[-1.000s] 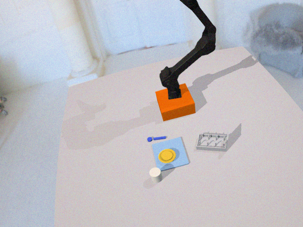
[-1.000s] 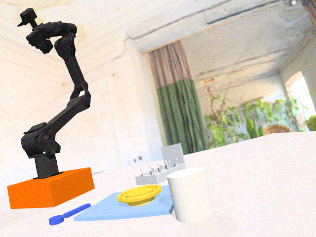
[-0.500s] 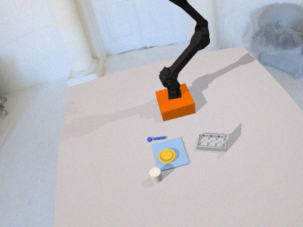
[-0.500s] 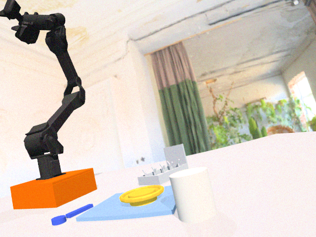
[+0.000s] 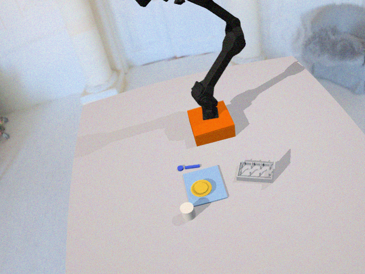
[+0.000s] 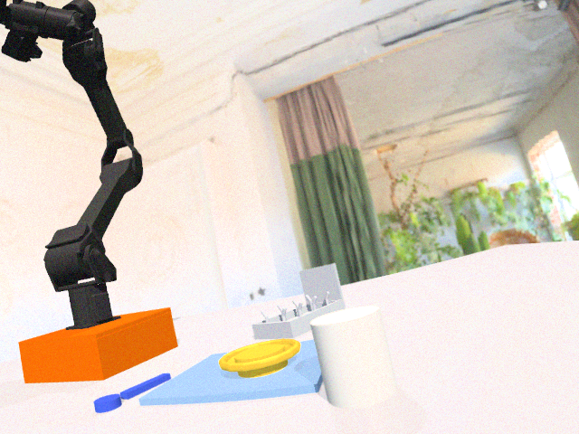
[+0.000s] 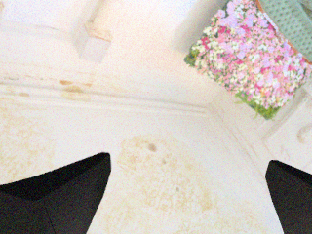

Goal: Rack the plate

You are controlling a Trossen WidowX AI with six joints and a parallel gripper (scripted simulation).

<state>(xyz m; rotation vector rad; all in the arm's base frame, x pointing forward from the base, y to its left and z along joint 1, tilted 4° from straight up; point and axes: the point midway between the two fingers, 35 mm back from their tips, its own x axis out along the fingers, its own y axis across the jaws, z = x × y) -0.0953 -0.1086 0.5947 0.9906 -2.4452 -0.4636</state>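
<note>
The yellow plate lies 65 cm below my gripper tip, 44 cm ahead of it and 12 cm to the left of it. Round my gripper tip: white cylinder cup 64 cm below, 53 cm ahead, 7 cm to the left; blue spoon 66 cm below, 32 cm ahead, 6 cm to the left; grey dish rack 64 cm below, 39 cm ahead, 31 cm to the left.
</note>
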